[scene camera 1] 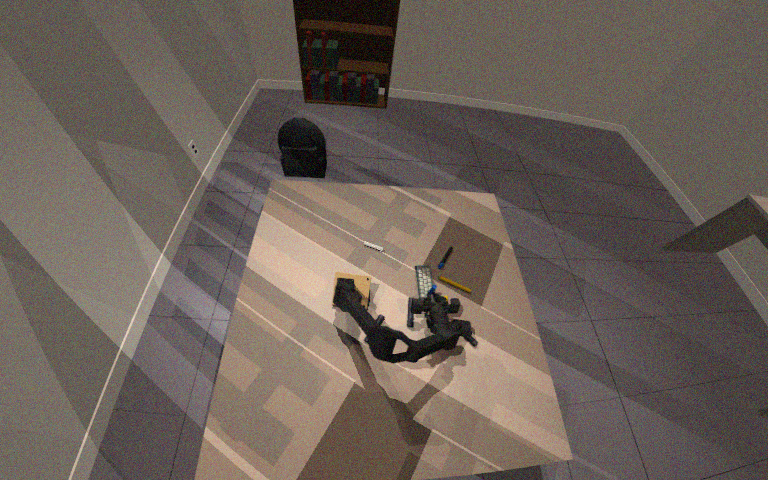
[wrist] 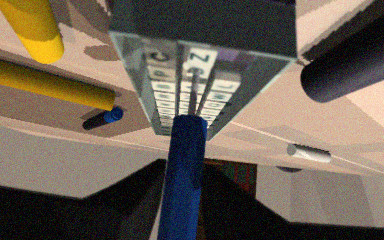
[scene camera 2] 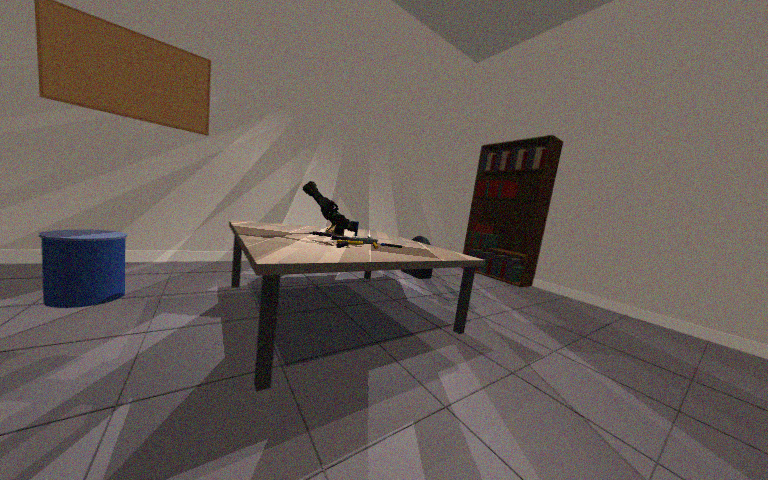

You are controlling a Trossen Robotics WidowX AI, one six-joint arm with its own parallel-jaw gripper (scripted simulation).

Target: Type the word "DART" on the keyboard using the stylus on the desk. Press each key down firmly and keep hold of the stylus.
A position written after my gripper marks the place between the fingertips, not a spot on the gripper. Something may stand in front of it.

In view: my gripper [scene camera 1: 430, 292].
My gripper shows as well in the wrist view [wrist: 184, 170].
